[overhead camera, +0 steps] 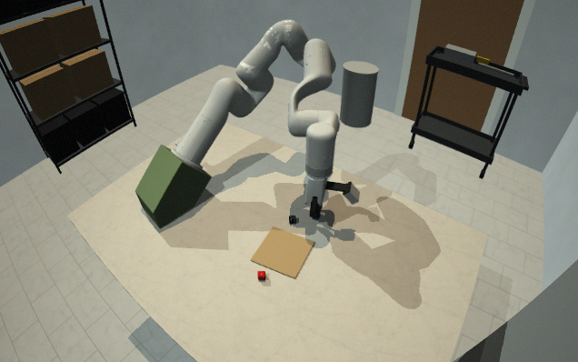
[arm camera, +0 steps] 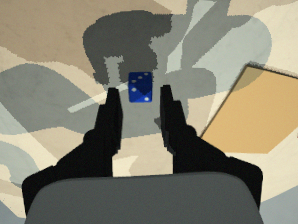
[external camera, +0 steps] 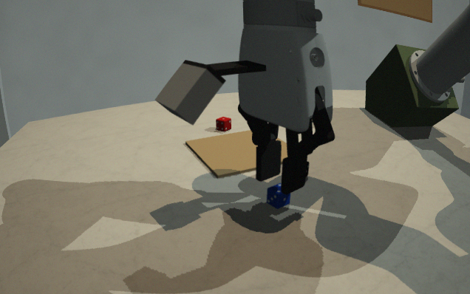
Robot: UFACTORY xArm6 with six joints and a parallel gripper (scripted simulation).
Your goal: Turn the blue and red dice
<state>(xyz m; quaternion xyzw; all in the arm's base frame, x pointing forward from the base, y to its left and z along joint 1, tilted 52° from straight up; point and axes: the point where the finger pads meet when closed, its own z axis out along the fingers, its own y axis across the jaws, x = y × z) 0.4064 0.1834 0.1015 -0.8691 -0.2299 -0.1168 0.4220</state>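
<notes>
Now: the blue die 4 cm below my hand. Also, from my hand: tan mat: 16 cm to the right, 4 cm below, 2 cm ahead; then red die: 27 cm to the right, 4 cm below, 4 cm ahead; then black die: 6 cm to the right, 4 cm below, 4 cm behind.
</notes>
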